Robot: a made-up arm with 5 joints. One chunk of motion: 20 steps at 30 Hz.
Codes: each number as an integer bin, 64 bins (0 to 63) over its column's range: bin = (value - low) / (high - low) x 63, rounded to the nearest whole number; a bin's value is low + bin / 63 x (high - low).
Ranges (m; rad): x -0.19..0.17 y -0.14..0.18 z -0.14..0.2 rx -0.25..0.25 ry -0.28..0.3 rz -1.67..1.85
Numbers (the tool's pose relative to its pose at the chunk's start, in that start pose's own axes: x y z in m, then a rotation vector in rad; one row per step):
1: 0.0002 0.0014 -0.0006 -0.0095 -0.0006 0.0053
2: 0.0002 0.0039 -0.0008 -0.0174 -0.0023 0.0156
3: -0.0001 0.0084 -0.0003 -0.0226 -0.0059 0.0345
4: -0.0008 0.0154 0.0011 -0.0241 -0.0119 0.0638
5: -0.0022 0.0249 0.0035 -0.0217 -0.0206 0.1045
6: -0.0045 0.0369 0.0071 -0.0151 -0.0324 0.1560
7: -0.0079 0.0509 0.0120 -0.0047 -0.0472 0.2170
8: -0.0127 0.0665 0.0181 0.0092 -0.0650 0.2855
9: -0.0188 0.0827 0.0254 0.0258 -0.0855 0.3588
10: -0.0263 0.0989 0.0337 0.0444 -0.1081 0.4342
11: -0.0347 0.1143 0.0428 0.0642 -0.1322 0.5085
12: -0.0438 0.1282 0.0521 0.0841 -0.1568 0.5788
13: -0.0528 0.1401 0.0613 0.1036 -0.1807 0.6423
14: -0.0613 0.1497 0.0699 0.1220 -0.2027 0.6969
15: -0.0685 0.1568 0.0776 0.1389 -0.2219 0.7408
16: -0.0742 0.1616 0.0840 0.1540 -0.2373 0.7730
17: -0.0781 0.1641 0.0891 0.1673 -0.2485 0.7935
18: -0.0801 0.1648 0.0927 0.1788 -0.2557 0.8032
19: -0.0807 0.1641 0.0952 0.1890 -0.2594 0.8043
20: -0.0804 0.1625 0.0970 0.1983 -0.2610 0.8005
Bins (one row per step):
1: 33 28 26 30 30 30
2: 33 28 26 29 30 30
3: 33 29 26 29 30 31
4: 33 31 26 28 29 31
5: 33 32 27 29 28 32
6: 32 35 27 30 27 33
7: 32 38 28 31 25 34
8: 31 41 29 33 23 35
9: 30 44 31 35 21 36
10: 29 47 32 37 19 38
11: 27 50 34 40 16 39
12: 26 53 36 42 13 40
13: 24 55 37 45 11 41
14: 23 57 39 47 8 42
15: 21 58 40 49 6 43
16: 20 59 42 51 5 44
17: 20 60 42 53 3 44
18: 19 60 43 54 3 44
19: 19 60 44 55 2 44
20: 19 60 44 56 2 44

